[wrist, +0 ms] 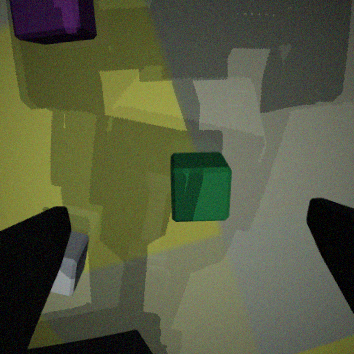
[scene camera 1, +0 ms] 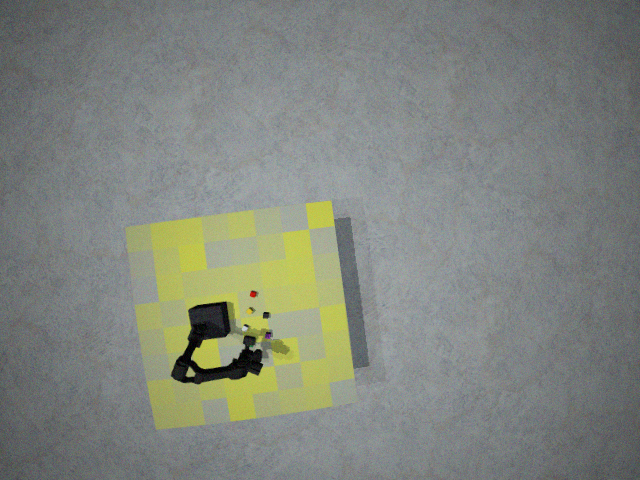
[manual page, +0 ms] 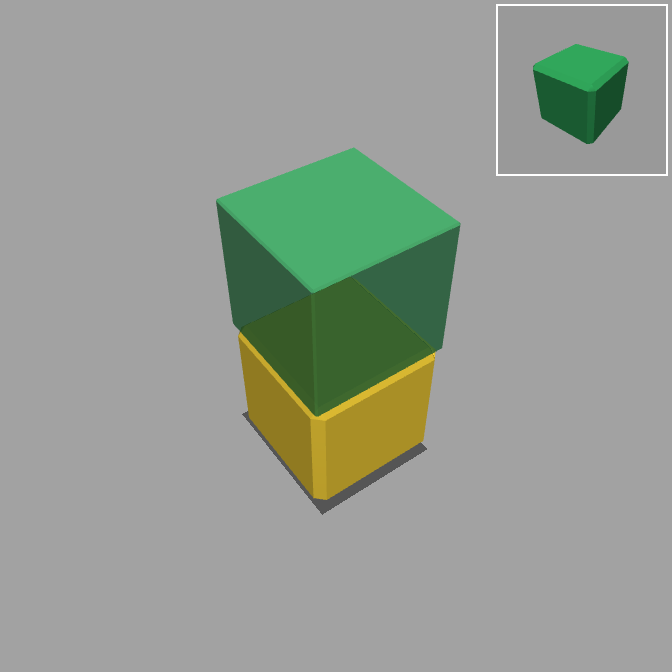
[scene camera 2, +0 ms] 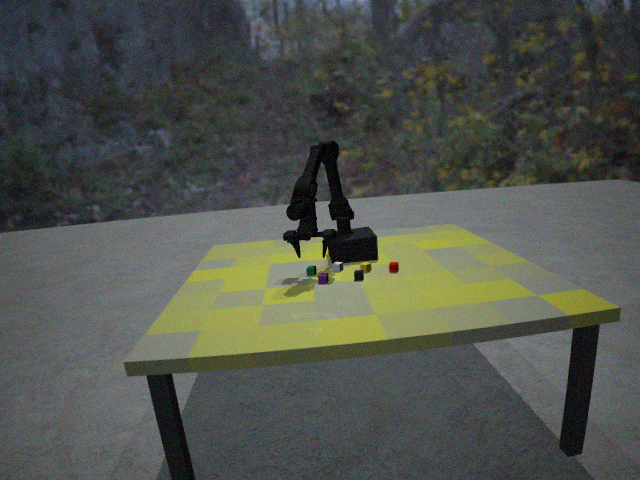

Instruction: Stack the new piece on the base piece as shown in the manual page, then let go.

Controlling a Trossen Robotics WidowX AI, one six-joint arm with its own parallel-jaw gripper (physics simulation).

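Places are measured from the arm's base along level axes (x right, y down, z ahead), in millimetres.
Pixels of known places: gripper, fingertip midpoint: (wrist: 189,214) (scene camera 1: 251,346) (scene camera 2: 311,257); arm's base, link origin: (scene camera 1: 201,328) (scene camera 2: 344,232).
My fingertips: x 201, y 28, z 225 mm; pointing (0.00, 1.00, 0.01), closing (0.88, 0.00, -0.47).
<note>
For each thing: its top centre in the pictures, then the offset to it from my fingertips. Level surfaces: height alone.
- green cube, top centre: (wrist: 200,196) (scene camera 2: 311,266) dx +1, dy +38, dz -14 mm
- purple cube, top centre: (scene camera 2: 323,274) (scene camera 1: 267,336) dx -13, dy +38, dz +100 mm
- white cube, top centre: (wrist: 48,275) (scene camera 2: 337,262) (scene camera 1: 244,328) dx -102, dy +38, dz -16 mm
- black cube, top centre: (scene camera 2: 358,271) (scene camera 1: 265,316) dx -135, dy +38, dz +128 mm
- yellow cube, top centre: (scene camera 2: 365,263) (scene camera 1: 249,311) dx -191, dy +38, dz +45 mm
- red cube, top centre: (scene camera 2: 393,263) (scene camera 1: 252,294) dx -282, dy +38, dz +97 mm
- grey checkered table, surface height: dy +68 mm
A green cube (scene camera 2: 311,270) (wrist: 201,187) sits on the table below my gripper (scene camera 2: 311,256) (wrist: 189,214), which is open and empty a little above it, one finger to each side in the wrist view. A purple cube (scene camera 1: 268,335) (scene camera 2: 323,278) (wrist: 52,20) and a white cube (scene camera 1: 245,328) (scene camera 2: 338,266) (wrist: 65,283) sit near the green one; a finger partly hides the white cube in the wrist view. A black cube (scene camera 1: 266,315) (scene camera 2: 358,275), a yellow cube (scene camera 1: 250,310) (scene camera 2: 365,267) and a red cube (scene camera 1: 253,293) (scene camera 2: 393,267) sit apart. No cubes are stacked.
The yellow and grey checkered table (scene camera 1: 294,268) (scene camera 2: 439,289) carries the arm's black base box (scene camera 1: 209,320) (scene camera 2: 356,245), behind the cubes in scene camera 2. The arm's shadow falls across the table around the green and purple cubes.
</note>
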